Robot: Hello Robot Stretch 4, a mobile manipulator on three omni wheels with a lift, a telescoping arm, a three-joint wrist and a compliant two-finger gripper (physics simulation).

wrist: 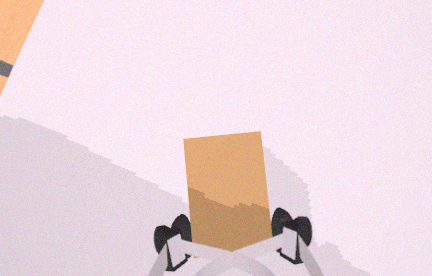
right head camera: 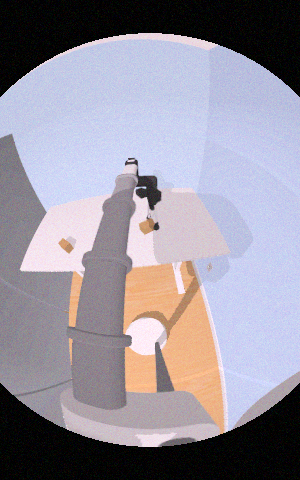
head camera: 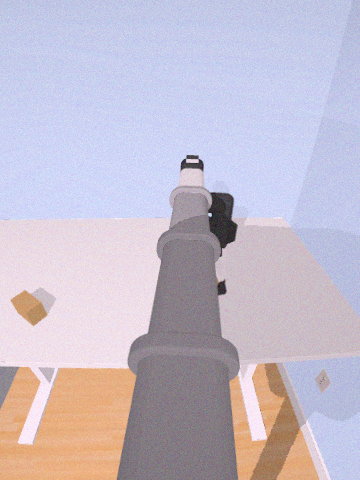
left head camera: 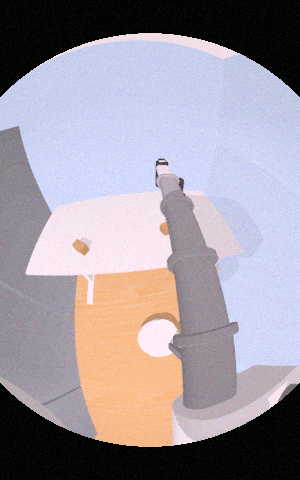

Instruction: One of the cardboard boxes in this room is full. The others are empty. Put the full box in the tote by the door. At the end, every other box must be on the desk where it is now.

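Frame: origin at the robot's base, x ahead, y left, z up, level; metres.
Where they show: gripper, fingertip midpoint: (wrist: 231, 228) (right head camera: 152, 225); robot's base at its link origin: (right head camera: 146, 335) (left head camera: 157, 336).
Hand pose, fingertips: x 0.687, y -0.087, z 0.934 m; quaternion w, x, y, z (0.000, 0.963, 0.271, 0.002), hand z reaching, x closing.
Observation:
Each offset is from my fingertips to the top centre of the thing. Level surfaces: height alone.
My gripper (right head camera: 151, 223) (wrist: 231, 228) is at the right part of the white desk @(dz -0.011 m) (head camera: 90, 260) (left head camera: 125, 250) (right head camera: 190, 240) (wrist: 325, 100). Its dark fingertips press against both sides of one cardboard box @(dy +0.029, dx -0.019, dz +0.039 m) (left head camera: 164, 228) (right head camera: 146, 226) (wrist: 227, 170), so it is shut on that box. Whether the box rests on the desk or hangs just above it is hard to tell. In the head camera view my arm hides nearly all of it. A second cardboard box @(dy +0.567, dx -0.159, dz +0.049 m) (head camera: 29, 306) (left head camera: 81, 247) (right head camera: 65, 245) stands on the left part of the desk. The tote does not show.
My long grey arm (head camera: 185, 300) (left head camera: 202, 300) (right head camera: 100, 300) reaches over the desk. A round white object (left head camera: 157, 337) (right head camera: 145, 336) is over the wooden floor before the desk. A blue wall stands behind and right, a grey surface (left head camera: 35, 320) (right head camera: 30, 320) at the left.

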